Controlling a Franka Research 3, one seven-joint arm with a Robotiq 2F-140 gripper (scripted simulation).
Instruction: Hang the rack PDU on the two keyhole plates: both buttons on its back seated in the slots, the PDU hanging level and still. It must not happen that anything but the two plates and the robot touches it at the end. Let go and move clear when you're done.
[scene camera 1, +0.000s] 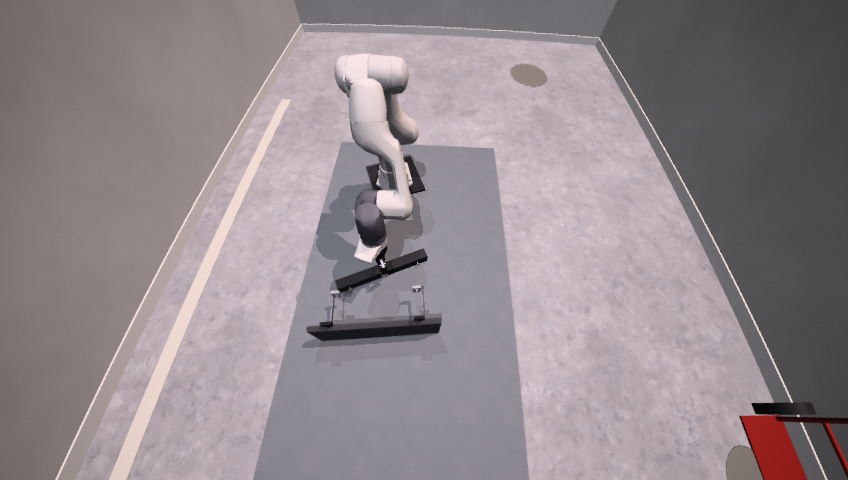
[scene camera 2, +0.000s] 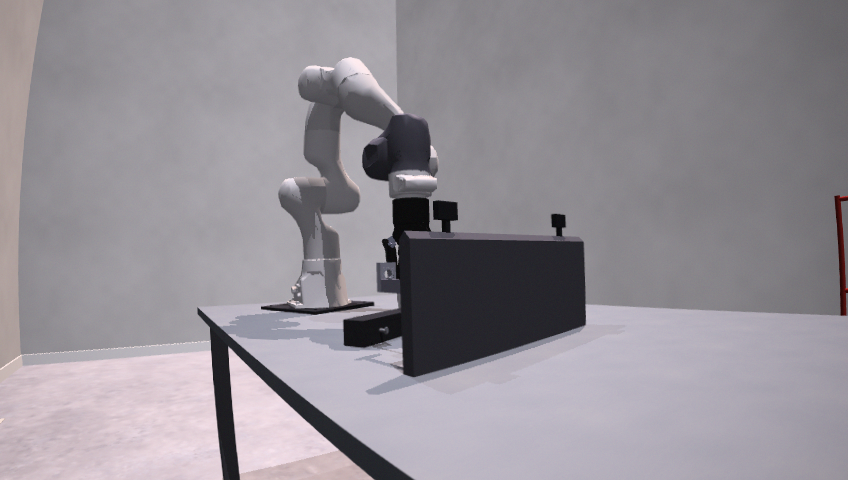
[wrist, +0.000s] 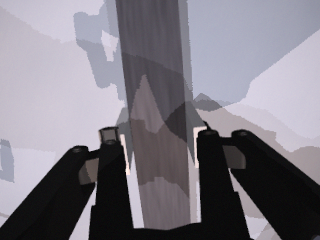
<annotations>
rack PDU: scene camera 1; scene camera 2 363, 331; wrist
same spot on rack PDU: (wrist: 151, 50) = (scene camera 1: 368, 273)
same spot on mounting panel: (scene camera 2: 461, 300) = (scene camera 1: 338, 335)
</annotations>
